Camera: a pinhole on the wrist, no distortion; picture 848 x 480 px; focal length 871.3 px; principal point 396.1 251.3 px. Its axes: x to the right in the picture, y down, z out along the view. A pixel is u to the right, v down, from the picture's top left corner.
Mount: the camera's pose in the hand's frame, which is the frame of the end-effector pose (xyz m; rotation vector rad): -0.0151 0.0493 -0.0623 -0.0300 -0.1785 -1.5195
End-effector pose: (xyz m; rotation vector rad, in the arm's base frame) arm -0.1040 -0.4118 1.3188 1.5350 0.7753 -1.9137
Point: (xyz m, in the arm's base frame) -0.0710 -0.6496 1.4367
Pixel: 75.0 44.3
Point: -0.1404 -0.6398 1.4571
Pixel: 303.5 47.7
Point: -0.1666 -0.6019 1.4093
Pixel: 423.6 173.9
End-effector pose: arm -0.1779 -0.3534 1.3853 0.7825 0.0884 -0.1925
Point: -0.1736 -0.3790 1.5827
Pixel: 241.7 317.2
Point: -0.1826 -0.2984 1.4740
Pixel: 42.4 252.0
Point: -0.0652 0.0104 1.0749
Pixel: behind the camera
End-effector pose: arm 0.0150 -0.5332 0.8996 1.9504 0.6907 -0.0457
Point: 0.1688 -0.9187 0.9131
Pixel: 196.6 279.8
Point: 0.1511 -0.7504 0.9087
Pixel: 232.6 434.0
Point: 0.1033 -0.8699 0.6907
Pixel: 655.4 338.9
